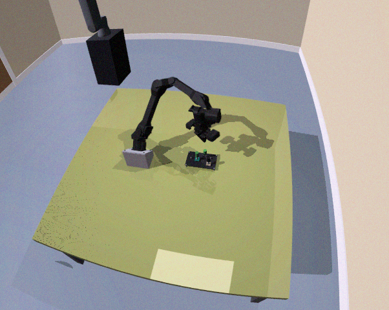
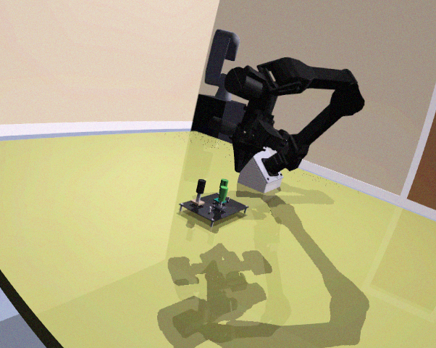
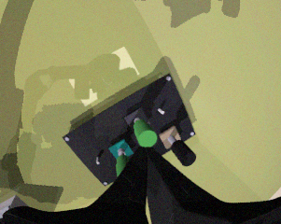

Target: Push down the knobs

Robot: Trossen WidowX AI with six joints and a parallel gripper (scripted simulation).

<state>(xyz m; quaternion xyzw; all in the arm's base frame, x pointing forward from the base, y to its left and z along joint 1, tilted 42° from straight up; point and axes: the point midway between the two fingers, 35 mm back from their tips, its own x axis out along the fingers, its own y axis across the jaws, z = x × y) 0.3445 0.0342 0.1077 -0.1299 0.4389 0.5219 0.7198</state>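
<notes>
Now: the green knob 60 mm below my gripper tip, 20 mm to the right of it and 10 mm ahead of it.
</notes>
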